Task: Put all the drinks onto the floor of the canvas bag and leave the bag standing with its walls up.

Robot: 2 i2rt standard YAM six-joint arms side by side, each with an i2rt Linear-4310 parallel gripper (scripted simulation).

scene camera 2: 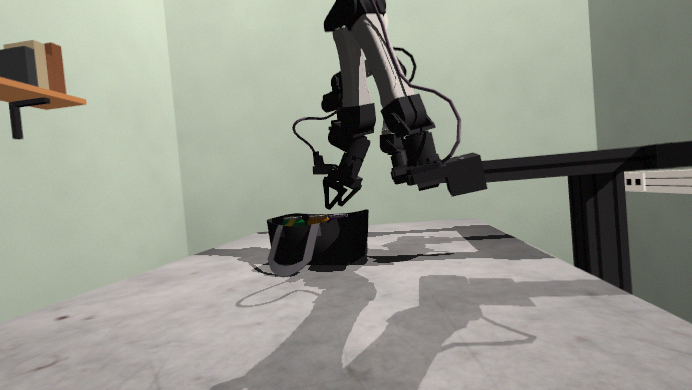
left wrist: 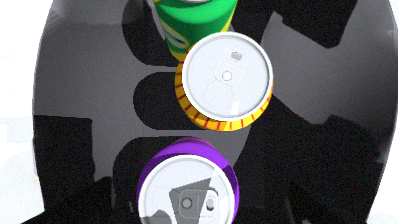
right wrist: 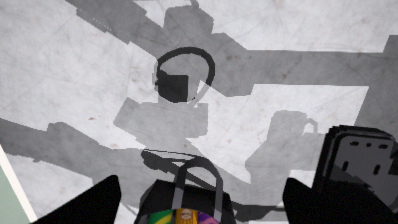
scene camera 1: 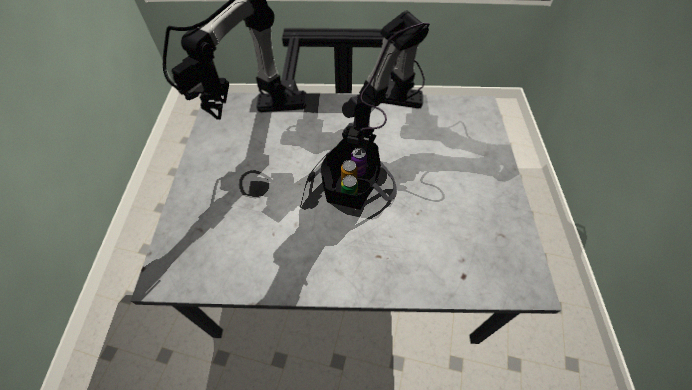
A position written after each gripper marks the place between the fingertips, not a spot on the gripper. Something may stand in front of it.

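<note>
Black canvas bag (scene camera 2: 341,241), visible also in scene camera 1 (scene camera 1: 330,166) and in the left wrist view (left wrist: 323,126). Left gripper (scene camera 2: 333,207), visible also in the left wrist view (left wrist: 200,188). Right gripper (scene camera 1: 221,111), visible also in the right wrist view (right wrist: 201,186).
</note>
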